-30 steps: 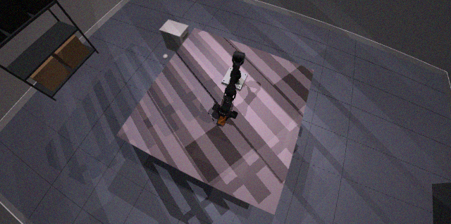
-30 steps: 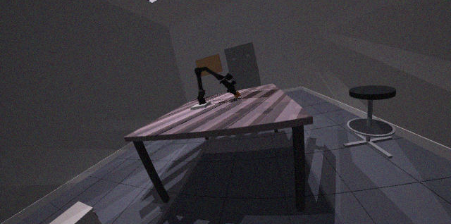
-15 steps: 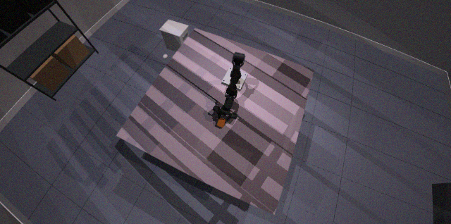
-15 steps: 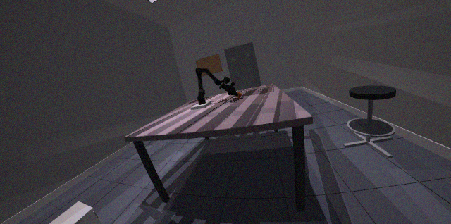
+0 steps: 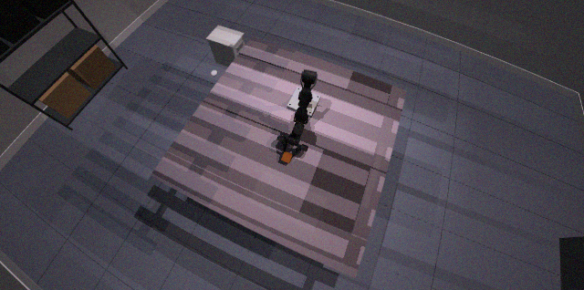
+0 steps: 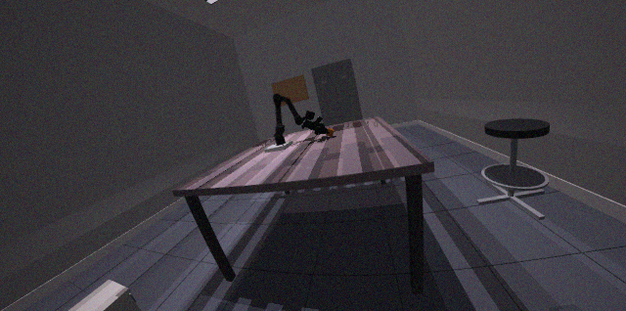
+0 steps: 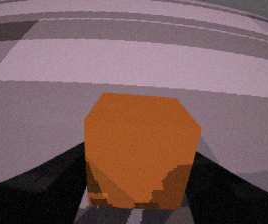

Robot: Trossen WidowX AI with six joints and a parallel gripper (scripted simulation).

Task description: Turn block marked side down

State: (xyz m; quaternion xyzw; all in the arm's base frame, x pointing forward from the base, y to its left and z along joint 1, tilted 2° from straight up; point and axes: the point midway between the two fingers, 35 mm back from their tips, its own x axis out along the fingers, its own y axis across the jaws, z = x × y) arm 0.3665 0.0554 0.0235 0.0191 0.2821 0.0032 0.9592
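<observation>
My gripper tip is 10 mm above the block.
</observation>
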